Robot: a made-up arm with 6 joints.
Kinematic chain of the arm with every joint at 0, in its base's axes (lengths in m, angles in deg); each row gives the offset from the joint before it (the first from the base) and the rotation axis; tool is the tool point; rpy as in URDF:
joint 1: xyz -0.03 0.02 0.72 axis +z
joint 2: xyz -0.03 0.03 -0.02 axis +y
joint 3: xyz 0.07 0 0.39 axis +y
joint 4: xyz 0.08 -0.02 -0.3 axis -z
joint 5: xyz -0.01 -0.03 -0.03 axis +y
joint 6: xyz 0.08 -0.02 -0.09 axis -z
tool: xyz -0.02 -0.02 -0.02 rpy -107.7 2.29 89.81
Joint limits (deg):
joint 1: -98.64..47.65
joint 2: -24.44..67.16
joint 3: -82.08..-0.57
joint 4: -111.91..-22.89
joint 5: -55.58..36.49
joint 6: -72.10..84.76
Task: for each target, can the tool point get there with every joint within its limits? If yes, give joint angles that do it. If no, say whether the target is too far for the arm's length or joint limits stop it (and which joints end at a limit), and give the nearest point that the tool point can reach.
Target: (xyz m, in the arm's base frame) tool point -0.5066 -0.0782 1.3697
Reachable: no: joint limits stop it (at a limit: joint 1, joint 2, joint 3, joint 5) | nearest point -0.1391 -0.2528 1.3090 | short by 0.411 m
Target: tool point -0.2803 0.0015 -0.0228
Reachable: no: joint limits stop it (at a limit: joint 1, joint 2, joint 5, joint 6) | nearest point -0.1157 -0.1563 0.3307 | short by 0.421 m
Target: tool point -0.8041 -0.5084 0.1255
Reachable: no: too far | nearest point -0.1775 -0.5072 0.3489 | short by 0.665 m
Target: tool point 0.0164 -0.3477 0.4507
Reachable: yes | joints -86.96 48.48 -29.29 -44.93 -17.51 -50.95
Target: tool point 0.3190 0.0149 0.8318
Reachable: yes | joints -1.20 -11.10 -29.44 -75.77 19.79 62.02
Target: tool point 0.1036 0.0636 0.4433
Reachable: yes | joints 1.87 51.76 -7.29 -65.64 3.93 -55.24
